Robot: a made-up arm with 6 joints. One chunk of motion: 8 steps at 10 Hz.
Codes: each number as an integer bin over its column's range. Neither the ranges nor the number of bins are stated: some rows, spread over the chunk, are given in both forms.
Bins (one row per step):
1: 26 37 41 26 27 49
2: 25 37 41 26 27 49
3: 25 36 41 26 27 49
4: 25 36 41 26 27 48
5: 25 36 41 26 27 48
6: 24 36 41 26 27 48
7: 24 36 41 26 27 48
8: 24 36 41 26 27 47
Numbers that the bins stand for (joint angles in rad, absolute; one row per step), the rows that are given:
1: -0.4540 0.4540 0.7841 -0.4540 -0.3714 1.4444
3: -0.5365 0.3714 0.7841 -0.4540 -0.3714 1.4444
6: -0.6190 0.3714 0.7841 -0.4540 -0.3714 1.3619
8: -0.6190 0.3714 0.7841 -0.4540 -0.3714 1.2794
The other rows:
2: -0.5365 0.4540 0.7841 -0.4540 -0.3714 1.4444
4: -0.5365 0.3714 0.7841 -0.4540 -0.3714 1.3619
5: -0.5365 0.3714 0.7841 -0.4540 -0.3714 1.3619
7: -0.6190 0.3714 0.7841 -0.4540 -0.3714 1.3619

